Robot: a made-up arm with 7 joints.
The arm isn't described. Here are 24 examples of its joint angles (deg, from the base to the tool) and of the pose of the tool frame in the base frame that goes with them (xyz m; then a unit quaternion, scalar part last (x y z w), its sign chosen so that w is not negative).
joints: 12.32 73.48 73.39 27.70 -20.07 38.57 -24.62
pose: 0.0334 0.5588 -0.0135 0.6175 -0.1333 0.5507 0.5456
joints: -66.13 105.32 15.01 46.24 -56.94 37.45 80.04
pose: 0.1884 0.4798 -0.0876 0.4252 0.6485 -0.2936 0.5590
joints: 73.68 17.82 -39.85 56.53 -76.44 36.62 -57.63
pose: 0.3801 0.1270 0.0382 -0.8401 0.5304 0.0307 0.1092
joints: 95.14 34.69 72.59 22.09 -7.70 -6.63 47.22
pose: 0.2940 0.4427 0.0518 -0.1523 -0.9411 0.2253 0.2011
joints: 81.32 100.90 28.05 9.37 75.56 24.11 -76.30
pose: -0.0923 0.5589 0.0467 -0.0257 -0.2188 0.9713 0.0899
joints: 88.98 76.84 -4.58 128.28 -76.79 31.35 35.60
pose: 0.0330 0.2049 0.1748 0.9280 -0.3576 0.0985 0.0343
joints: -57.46 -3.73 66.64 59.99 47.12 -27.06 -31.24
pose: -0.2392 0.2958 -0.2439 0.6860 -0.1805 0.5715 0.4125
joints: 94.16 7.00 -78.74 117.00 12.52 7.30 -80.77
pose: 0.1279 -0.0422 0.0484 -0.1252 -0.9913 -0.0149 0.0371
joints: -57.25 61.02 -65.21 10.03 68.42 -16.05 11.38
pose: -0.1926 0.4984 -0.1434 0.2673 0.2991 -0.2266 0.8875
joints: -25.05 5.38 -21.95 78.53 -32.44 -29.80 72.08
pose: 0.0741 0.0811 -0.3226 -0.4658 -0.2937 -0.6855 0.4763
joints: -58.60 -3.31 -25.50 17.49 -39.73 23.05 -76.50
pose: -0.3278 0.0856 -0.2713 0.3268 0.0184 -0.6529 0.6831
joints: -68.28 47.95 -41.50 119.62 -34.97 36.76 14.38
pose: -0.0967 0.1261 -0.1956 -0.1556 -0.0194 -0.6501 0.7435
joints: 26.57 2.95 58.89 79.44 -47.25 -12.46 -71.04
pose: 0.2095 0.3403 -0.1645 0.7584 -0.4233 0.4652 0.1709
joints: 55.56 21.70 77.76 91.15 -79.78 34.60 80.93
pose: 0.1174 0.4184 -0.0229 0.1224 -0.5365 0.2698 0.7902
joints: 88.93 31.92 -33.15 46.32 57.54 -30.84 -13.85
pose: 0.3588 0.2565 0.1290 -0.0487 -0.9566 0.2030 0.2034
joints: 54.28 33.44 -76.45 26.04 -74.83 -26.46 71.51
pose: 0.3348 0.2858 -0.2124 0.1168 0.4525 -0.8132 0.3468
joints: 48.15 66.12 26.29 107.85 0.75 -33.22 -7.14
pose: 0.1058 0.3063 0.1620 -0.4862 0.8213 0.2012 0.2204
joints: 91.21 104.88 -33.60 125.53 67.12 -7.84 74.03
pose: 0.0739 0.2418 0.1535 0.0441 -0.5313 -0.8042 0.2625
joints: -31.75 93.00 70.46 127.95 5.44 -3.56 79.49
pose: 0.1398 0.2022 0.1135 0.3004 -0.2211 -0.8650 0.3356
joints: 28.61 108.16 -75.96 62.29 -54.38 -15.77 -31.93
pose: 0.0830 0.4974 -0.0516 0.4251 -0.0402 -0.8575 0.2870
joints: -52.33 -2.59 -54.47 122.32 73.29 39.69 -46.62
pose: 0.0016 -0.0190 -0.1378 -0.4836 0.1270 0.1356 0.8554
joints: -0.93 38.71 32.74 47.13 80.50 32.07 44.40
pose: 0.1344 0.4349 -0.2293 -0.3925 -0.6124 0.3796 0.5717
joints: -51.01 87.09 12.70 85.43 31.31 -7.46 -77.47
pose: 0.1663 0.3689 -0.1458 0.6531 -0.5861 -0.0666 0.4748
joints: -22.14 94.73 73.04 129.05 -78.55 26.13 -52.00
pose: 0.1117 0.1937 0.1398 -0.7049 0.3039 0.0133 0.6407
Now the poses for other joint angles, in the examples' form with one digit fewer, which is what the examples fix.
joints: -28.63 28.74 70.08 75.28 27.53 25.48 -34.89
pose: 0.000 0.446 -0.155 0.555 -0.271 0.532 0.579
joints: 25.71 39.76 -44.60 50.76 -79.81 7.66 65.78
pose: 0.262 0.270 -0.260 0.249 0.282 -0.743 0.554
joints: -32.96 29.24 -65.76 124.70 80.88 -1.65 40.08
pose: -0.020 0.033 -0.170 -0.875 -0.140 0.167 0.432
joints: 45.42 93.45 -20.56 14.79 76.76 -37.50 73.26
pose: 0.034 0.566 0.042 0.300 -0.773 -0.204 0.520
